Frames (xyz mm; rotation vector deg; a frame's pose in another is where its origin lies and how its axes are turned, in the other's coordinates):
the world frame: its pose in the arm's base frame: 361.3 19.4 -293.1 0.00 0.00 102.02
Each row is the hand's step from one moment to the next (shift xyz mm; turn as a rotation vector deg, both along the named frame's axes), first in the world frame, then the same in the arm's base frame.
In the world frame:
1: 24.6 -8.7 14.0 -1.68 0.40 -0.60
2: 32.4 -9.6 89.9 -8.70 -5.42 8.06
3: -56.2 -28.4 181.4 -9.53 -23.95 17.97
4: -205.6 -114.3 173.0 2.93 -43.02 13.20
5: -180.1 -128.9 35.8 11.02 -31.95 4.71
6: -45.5 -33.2 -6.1 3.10 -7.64 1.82
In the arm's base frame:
1: 3.4 25.9 14.0 -0.04 -1.73 -0.60
2: 2.6 33.7 89.9 7.11 -7.38 8.06
3: 39.5 -49.1 181.4 25.41 -4.33 17.97
4: 154.6 -177.3 173.0 41.47 11.82 13.20
5: 163.6 -149.3 35.8 28.95 17.43 4.71
6: 41.9 -37.6 -6.1 6.83 4.62 1.82

